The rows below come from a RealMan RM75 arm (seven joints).
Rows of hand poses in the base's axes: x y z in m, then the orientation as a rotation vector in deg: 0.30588 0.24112 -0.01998 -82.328 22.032 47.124; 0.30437 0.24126 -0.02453 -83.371 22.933 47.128; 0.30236 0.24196 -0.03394 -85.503 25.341 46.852; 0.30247 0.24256 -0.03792 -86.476 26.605 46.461; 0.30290 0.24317 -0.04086 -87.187 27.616 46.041; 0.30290 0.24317 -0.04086 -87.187 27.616 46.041; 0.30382 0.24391 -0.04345 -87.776 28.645 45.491; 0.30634 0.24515 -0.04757 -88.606 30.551 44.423; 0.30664 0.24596 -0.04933 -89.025 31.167 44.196; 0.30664 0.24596 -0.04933 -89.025 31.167 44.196
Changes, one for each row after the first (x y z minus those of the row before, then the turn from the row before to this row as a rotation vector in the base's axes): -0.00151 0.00014 -0.00455 -1.281 0.296 -0.125; -0.00201 0.00070 -0.00941 -2.846 0.771 -0.718; 0.00011 0.00060 -0.00398 -1.369 0.285 -0.575; 0.00043 0.00061 -0.00294 -1.039 0.176 -0.547; 0.00000 0.00000 0.00000 0.000 0.000 0.000; 0.00092 0.00074 -0.00259 -0.944 0.130 -0.677; 0.00252 0.00124 -0.00412 -1.533 0.264 -1.366; 0.00030 0.00081 -0.00176 -0.626 0.136 -0.308; 0.00000 0.00000 0.00000 0.000 0.000 0.000
